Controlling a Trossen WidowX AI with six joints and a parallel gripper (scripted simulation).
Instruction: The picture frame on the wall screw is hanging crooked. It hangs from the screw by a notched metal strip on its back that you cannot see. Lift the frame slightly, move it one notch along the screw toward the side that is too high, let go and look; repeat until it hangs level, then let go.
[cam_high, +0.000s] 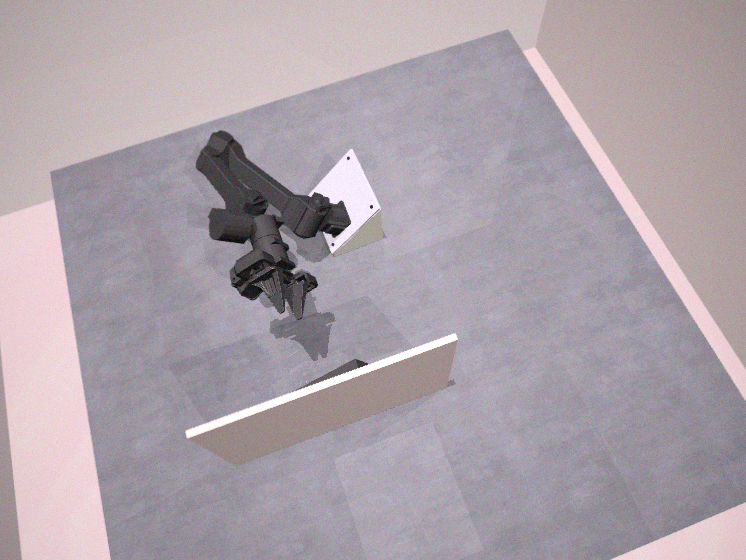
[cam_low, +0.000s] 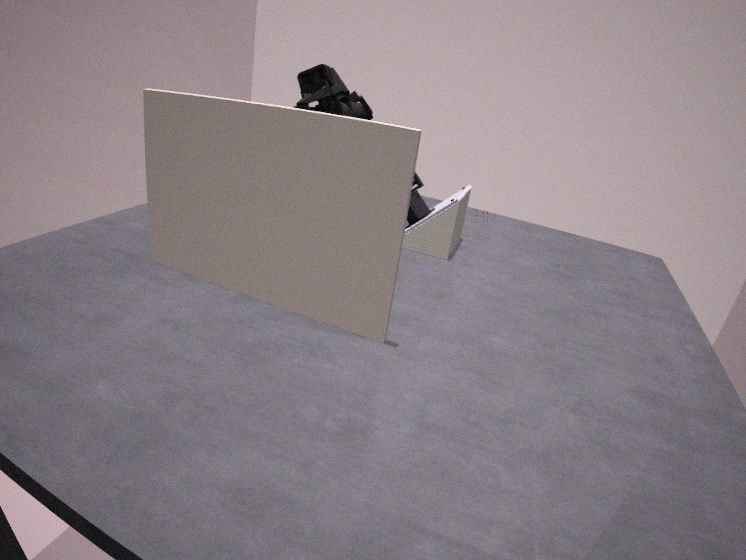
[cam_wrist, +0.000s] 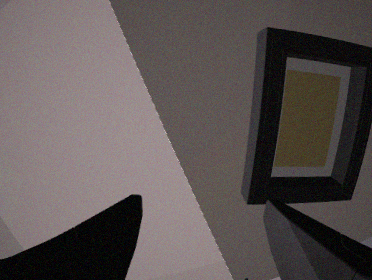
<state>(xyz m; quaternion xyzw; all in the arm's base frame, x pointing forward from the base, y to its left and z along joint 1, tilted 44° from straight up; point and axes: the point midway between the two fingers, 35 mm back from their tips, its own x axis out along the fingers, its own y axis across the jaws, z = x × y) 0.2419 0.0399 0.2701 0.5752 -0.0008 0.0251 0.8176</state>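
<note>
Now: gripper tip 130 mm short of the picture frame, 30 mm to the right of it and 110 mm above it. The rest, counted from my gripper tip: wall panel 140 mm ahead, 20 mm to the left, 120 mm below.
</note>
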